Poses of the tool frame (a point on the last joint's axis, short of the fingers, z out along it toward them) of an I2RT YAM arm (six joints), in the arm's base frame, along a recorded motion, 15 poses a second.
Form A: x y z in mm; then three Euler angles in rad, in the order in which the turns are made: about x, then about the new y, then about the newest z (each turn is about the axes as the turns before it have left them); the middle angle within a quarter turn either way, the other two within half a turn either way.
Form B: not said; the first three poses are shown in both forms.
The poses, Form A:
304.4 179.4 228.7 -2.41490 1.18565 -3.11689
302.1 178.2 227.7 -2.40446 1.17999 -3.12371
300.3 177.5 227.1 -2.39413 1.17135 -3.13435
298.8 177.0 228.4 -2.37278 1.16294 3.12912
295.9 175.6 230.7 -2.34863 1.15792 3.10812
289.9 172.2 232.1 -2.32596 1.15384 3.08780
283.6 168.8 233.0 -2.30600 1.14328 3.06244
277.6 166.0 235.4 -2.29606 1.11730 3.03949
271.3 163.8 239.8 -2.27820 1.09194 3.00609
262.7 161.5 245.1 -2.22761 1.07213 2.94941
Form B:
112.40 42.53 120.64 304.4 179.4 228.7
112.40 42.26 120.97 302.1 178.2 227.7
112.62 42.12 121.62 300.3 177.5 227.1
112.54 41.94 122.22 298.8 177.0 228.4
112.18 41.78 122.53 295.9 175.6 230.7
111.82 41.68 122.78 289.9 172.2 232.1
111.92 41.84 123.70 283.6 168.8 233.0
113.03 42.02 125.92 277.6 166.0 235.4
113.92 42.39 128.18 271.3 163.8 239.8
113.40 42.66 129.67 262.7 161.5 245.1

